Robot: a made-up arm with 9 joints. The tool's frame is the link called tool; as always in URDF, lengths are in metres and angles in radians. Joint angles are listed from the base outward.
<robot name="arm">
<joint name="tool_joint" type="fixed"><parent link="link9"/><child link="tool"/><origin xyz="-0.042 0.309 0.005" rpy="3.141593 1.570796 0"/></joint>
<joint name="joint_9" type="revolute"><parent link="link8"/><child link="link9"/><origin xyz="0.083 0.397 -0.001" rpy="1.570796 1.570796 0"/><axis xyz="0 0 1"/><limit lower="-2.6" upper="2.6"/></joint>
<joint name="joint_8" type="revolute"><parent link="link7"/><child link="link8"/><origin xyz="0.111 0.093 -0.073" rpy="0 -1.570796 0"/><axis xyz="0 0 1"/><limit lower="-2.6" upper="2.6"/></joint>
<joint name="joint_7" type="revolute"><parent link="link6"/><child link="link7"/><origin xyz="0.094 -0.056 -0.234" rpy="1.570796 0 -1.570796"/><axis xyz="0 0 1"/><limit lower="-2.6" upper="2.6"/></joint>
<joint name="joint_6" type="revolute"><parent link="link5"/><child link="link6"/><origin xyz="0.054 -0.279 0.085" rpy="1.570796 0 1.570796"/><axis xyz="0 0 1"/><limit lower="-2.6" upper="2.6"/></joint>
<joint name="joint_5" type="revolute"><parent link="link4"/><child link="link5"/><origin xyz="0.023 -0.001 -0.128" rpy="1.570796 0 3.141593"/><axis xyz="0 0 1"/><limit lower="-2.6" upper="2.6"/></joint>
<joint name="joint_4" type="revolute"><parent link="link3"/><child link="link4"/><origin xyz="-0.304 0.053 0.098" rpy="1.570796 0 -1.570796"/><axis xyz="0 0 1"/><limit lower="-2.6" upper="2.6"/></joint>
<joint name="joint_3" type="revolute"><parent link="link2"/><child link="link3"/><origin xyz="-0.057 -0.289 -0.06" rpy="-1.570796 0 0"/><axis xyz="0 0 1"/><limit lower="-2.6" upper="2.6"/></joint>
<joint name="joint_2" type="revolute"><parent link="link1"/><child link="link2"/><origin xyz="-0.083 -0.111 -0.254" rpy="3.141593 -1.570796 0"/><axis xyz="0 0 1"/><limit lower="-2.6" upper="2.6"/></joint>
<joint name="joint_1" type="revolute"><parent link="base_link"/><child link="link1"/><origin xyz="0 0 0.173" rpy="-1.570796 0 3.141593"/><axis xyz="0 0 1"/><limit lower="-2.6" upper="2.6"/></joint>
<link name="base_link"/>
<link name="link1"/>
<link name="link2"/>
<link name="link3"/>
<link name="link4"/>
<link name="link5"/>
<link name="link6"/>
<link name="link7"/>
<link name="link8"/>
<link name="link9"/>
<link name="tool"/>
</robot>
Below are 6 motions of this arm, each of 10 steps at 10 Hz.
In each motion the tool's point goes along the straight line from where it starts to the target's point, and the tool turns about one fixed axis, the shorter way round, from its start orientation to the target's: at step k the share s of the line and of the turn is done. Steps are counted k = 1, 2, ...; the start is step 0. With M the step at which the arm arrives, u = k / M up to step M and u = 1 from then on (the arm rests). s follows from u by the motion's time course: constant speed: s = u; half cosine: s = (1 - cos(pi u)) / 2; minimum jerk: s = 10 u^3 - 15 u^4 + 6 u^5.
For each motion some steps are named. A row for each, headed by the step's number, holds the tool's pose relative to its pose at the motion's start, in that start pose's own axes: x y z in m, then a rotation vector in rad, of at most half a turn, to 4 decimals.
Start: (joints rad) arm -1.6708 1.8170 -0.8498 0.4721 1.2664 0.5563 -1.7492 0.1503 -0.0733
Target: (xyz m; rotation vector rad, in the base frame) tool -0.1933 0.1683 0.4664 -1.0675 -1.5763 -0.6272
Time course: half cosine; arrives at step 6
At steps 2, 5, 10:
2: 0.0151 0.1679 -0.0351 -0.3707 0.1201 0.2773
5: 0.0564 0.6267 -0.1311 -1.3833 0.4482 1.0348
10: 0.0605 0.6717 -0.1405 -1.4827 0.4804 1.1091

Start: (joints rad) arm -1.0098 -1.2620 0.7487 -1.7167 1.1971 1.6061 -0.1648 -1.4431 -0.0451
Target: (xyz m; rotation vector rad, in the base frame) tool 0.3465 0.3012 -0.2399 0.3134 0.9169 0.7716
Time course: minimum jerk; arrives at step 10
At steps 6, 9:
6: 0.0059 0.0023 0.0915 -0.7887 0.7525 -0.0672
9: 0.0085 0.0033 0.1330 -1.1456 1.0930 -0.0976

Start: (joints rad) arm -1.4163 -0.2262 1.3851 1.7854 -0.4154 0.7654 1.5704 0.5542 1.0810
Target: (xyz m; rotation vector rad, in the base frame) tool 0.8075 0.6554 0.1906 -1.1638 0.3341 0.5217
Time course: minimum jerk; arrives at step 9
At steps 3, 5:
3: -0.0697 -0.0681 0.0379 -0.0951 0.1516 -0.1641
5: -0.2003 -0.1959 0.1089 -0.2734 0.4357 -0.4717

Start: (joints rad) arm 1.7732 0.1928 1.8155 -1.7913 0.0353 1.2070 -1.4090 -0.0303 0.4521
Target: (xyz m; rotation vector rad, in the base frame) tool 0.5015 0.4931 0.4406 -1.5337 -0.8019 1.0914
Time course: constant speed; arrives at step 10
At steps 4, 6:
4: -0.1864 0.0458 -0.1204 0.2838 0.2309 -0.4303
6: -0.2796 0.0686 -0.1805 0.4257 0.3464 -0.6454

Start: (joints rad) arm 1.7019 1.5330 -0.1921 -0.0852 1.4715 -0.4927 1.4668 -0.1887 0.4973
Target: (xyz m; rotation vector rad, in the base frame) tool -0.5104 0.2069 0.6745 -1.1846 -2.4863 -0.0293
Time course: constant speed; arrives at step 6
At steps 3, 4, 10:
3: -0.2296 -0.0742 0.0573 -0.1768 0.1376 -0.5289
4: -0.3061 -0.0990 0.0764 -0.2358 0.1835 -0.7052
10: -0.4592 -0.1484 0.1145 -0.3537 0.2753 -1.0578

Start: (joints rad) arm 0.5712 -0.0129 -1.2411 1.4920 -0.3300 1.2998 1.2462 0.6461 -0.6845
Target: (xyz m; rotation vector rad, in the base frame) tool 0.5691 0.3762 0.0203 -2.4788 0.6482 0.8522
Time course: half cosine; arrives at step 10
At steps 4, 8, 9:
4: -0.2677 0.0366 -0.1860 0.4267 0.2420 -0.4539
8: -0.7008 0.0958 -0.4870 1.1171 0.6335 -1.1883
9: -0.7558 0.1033 -0.5252 1.2048 0.6832 -1.2816

